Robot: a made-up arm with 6 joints.
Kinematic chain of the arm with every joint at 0, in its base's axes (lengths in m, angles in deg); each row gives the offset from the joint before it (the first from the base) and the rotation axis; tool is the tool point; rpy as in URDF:
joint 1: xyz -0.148 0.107 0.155 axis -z
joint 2: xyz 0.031 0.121 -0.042 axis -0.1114 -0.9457 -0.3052
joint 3: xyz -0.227 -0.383 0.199 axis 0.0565 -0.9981 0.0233
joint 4: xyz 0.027 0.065 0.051 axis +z
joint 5: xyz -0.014 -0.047 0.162 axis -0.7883 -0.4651 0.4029
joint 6: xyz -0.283 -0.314 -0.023 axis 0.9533 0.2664 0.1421
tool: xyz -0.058 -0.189 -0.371 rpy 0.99 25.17 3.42
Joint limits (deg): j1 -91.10..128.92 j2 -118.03..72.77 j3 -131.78..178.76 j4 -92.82..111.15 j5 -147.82..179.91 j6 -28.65..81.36
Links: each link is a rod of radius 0.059 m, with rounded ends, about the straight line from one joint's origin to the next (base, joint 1, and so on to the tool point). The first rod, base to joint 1, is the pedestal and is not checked.
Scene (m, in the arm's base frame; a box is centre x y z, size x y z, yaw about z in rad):
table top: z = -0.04
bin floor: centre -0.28 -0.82 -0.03 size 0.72 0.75 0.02 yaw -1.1
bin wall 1: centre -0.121 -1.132 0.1 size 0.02 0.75 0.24 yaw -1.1
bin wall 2: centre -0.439 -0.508 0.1 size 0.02 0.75 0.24 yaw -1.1
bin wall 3: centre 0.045 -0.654 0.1 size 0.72 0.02 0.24 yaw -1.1
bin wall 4: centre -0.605 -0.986 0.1 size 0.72 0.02 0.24 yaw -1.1
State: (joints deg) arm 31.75 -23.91 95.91 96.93 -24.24 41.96
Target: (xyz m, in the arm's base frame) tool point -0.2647 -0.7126 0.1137
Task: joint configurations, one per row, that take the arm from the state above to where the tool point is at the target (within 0.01 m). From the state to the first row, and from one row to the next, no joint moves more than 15 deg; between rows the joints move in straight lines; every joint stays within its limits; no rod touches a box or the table.
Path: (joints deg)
1: 34.11 -35.22 95.30 96.13 -28.93 37.36
2: 36.48 -46.52 94.69 95.34 -33.62 32.77
3: 38.84 -57.83 94.08 94.54 -38.31 28.17

